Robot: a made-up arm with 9 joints. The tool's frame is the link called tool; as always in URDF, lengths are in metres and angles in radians. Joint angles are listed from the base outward.
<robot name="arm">
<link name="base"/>
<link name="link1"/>
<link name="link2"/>
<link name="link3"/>
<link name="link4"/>
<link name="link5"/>
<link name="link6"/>
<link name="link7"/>
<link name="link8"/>
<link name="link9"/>
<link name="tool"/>
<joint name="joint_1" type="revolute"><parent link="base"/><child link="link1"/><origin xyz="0.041 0.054 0.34" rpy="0 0 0"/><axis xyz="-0.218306 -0.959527 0.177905"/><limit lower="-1.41" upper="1.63"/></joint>
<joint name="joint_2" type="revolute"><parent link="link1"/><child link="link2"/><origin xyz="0.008 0.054 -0.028" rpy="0 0 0"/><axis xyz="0.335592 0.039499 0.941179"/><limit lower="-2.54" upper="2.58"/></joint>
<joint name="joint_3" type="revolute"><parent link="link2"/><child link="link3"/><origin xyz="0.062 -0.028 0.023" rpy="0 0 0"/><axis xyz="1 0 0"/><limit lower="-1.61" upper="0.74"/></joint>
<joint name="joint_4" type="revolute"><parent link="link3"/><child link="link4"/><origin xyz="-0.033 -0.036 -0.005" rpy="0 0 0"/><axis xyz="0.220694 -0.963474 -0.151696"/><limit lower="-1.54" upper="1.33"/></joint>
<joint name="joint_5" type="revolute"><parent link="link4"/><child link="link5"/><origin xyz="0.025 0.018 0.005" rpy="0 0 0"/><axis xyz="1 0 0"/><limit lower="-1.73" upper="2.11"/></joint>
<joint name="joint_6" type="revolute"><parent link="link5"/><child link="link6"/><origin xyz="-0.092 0.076 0.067" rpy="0 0 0"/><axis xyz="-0.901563 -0.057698 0.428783"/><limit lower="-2.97" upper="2.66"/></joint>
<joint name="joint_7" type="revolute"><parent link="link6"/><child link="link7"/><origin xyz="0.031 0.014 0" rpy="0 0 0"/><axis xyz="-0.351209 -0.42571 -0.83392"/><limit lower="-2.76" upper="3.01"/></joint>
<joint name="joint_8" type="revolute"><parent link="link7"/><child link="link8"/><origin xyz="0.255 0.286 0.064" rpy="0 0 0"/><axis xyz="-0.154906 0.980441 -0.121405"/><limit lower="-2.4" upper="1.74"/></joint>
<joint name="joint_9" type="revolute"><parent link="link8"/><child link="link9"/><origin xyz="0.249 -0.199 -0.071" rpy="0 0 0"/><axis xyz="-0.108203 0.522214 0.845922"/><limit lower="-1.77" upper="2.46"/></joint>
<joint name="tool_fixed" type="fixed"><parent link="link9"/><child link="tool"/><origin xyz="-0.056 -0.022 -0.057" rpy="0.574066 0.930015 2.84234"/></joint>
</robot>
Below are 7 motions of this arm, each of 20 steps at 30 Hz.
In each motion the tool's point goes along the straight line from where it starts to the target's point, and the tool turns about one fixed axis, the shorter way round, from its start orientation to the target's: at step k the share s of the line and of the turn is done. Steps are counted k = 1, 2, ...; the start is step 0. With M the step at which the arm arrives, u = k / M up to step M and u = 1 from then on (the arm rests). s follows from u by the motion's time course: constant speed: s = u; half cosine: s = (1 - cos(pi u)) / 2; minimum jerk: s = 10 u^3 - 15 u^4 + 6 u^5.
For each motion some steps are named. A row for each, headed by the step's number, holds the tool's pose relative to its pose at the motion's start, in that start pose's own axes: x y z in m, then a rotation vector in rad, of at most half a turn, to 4 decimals.
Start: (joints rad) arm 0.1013 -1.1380 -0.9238 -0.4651 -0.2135 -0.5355 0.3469 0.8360 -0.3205
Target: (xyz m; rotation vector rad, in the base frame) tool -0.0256 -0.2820 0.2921 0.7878 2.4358 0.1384
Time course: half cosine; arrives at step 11
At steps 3, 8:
3: -0.0008 -0.0199 0.0067 0.0047 0.1138 -0.0205
8: -0.0038 -0.0955 0.0320 0.0226 0.5458 -0.0981

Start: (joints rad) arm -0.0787 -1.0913 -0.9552 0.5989 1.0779 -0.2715 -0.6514 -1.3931 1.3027
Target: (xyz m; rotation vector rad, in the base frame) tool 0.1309 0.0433 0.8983 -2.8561 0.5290 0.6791
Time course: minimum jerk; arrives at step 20
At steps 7, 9, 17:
7: -0.0434 0.0690 0.0432 0.1072 0.1118 -0.0685
9: -0.0751 0.1193 0.0747 0.1855 0.1935 -0.1185
17: -0.1797 0.2854 0.1786 0.4437 0.4629 -0.2835

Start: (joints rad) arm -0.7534 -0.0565 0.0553 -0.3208 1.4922 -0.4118 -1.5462 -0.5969 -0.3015
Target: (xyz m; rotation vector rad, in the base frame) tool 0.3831 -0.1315 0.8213 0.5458 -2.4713 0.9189
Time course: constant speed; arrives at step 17
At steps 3, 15, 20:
3: 0.0609 0.0293 0.0175 0.0407 -0.1791 0.0587
15: 0.3045 0.1466 0.0875 0.2034 -0.8956 0.2935
20: 0.3451 0.1661 0.0992 0.2305 -1.0150 0.3326

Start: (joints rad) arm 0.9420 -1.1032 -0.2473 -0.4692 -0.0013 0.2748 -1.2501 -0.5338 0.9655
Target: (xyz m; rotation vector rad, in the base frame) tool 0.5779 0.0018 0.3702 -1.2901 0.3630 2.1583
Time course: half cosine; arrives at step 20
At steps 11, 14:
11: 0.0389 0.1159 -0.0074 0.2567 0.0061 -0.4413
14: 0.0534 0.1592 -0.0102 0.3524 0.0084 -0.6059

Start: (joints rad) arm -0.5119 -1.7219 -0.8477 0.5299 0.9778 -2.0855 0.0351 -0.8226 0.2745
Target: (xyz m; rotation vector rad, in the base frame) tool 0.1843 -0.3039 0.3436 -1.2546 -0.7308 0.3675
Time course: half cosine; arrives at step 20
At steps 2, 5, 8, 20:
2: 0.0059 0.0018 0.0002 -0.0085 -0.0232 -0.0028
5: 0.0352 0.0106 0.0010 -0.0508 -0.1391 -0.0167
8: 0.0831 0.0250 0.0023 -0.1197 -0.3281 -0.0394
20: 0.2406 0.0723 0.0066 -0.3466 -0.9496 -0.1140

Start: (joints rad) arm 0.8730 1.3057 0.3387 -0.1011 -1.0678 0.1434 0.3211 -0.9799 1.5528
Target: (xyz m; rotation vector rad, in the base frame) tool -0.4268 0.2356 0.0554 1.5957 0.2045 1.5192
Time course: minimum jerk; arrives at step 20
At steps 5, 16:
5: -0.0336 -0.0057 0.0419 0.0632 0.1021 -0.0061
16: -0.3057 -0.0520 0.3812 0.5753 0.9296 -0.0553

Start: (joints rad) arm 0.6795 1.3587 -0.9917 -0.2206 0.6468 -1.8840 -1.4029 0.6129 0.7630
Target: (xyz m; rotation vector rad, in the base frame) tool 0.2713 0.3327 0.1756 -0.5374 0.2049 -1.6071
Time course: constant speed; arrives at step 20
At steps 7, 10, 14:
7: 0.1595 0.1201 0.0440 0.0744 -0.3203 -0.3246
10: 0.2279 0.1716 0.0628 0.1063 -0.4575 -0.4637
14: 0.3191 0.2402 0.0879 0.1488 -0.6405 -0.6491

